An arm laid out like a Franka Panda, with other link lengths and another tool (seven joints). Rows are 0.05 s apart.
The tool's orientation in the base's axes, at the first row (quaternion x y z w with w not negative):
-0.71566, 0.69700, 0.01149, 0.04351
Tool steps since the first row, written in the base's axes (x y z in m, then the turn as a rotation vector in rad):
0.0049, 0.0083, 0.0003, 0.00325, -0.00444, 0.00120
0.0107, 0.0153, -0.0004, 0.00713, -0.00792, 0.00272
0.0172, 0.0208, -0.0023, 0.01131, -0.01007, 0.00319
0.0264, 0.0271, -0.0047, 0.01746, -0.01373, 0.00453
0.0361, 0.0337, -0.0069, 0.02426, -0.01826, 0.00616
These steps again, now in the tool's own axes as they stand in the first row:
-0.0082, -0.0051, 0.0006, 0.00442, -0.00319, -0.00140
-0.0149, -0.0110, 0.0021, 0.00788, -0.00705, -0.00301
-0.0201, -0.0176, 0.0047, 0.01011, -0.01119, -0.00347
-0.0259, -0.0268, 0.0080, 0.01383, -0.01731, -0.00481
-0.0320, -0.0366, 0.0111, 0.01841, -0.02406, -0.00649

